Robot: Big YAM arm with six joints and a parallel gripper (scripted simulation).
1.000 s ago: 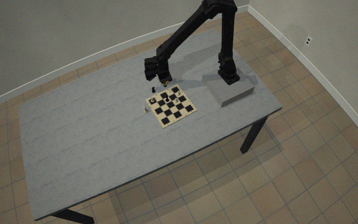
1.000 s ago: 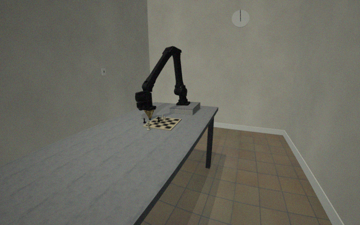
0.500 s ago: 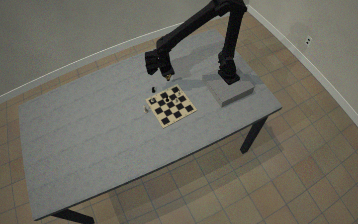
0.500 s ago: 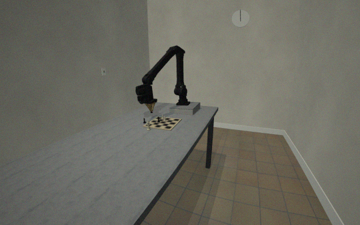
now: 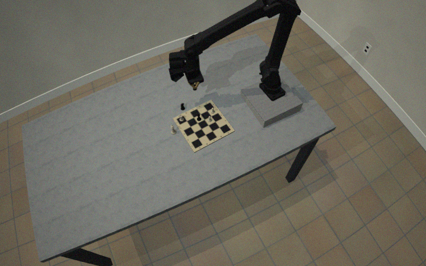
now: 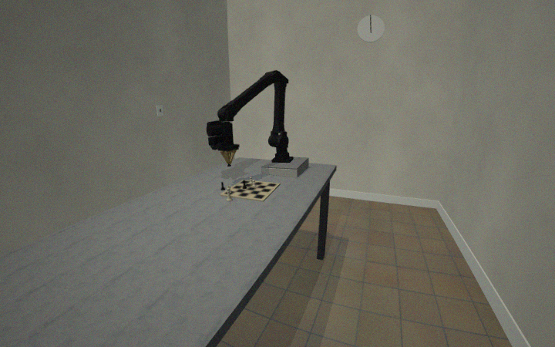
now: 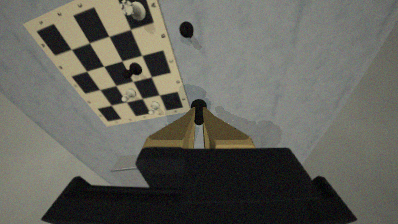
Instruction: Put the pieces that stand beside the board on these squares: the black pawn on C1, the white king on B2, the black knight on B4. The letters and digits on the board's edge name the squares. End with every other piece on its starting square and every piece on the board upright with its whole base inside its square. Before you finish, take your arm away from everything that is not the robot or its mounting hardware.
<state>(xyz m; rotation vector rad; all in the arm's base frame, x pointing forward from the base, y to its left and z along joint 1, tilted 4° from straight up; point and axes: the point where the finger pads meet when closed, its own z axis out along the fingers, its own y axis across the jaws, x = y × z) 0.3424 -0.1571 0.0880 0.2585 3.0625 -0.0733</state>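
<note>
The chessboard is 4 cm ahead of my hand, 14 cm to the left of it and 11 cm below it. From my hand the other things lie so: white king 18 cm ahead, 11 cm to the left, 9 cm below; then black pawn right at my hand; then black chess piece 4 cm ahead, 11 cm to the left, 9 cm below.
</note>
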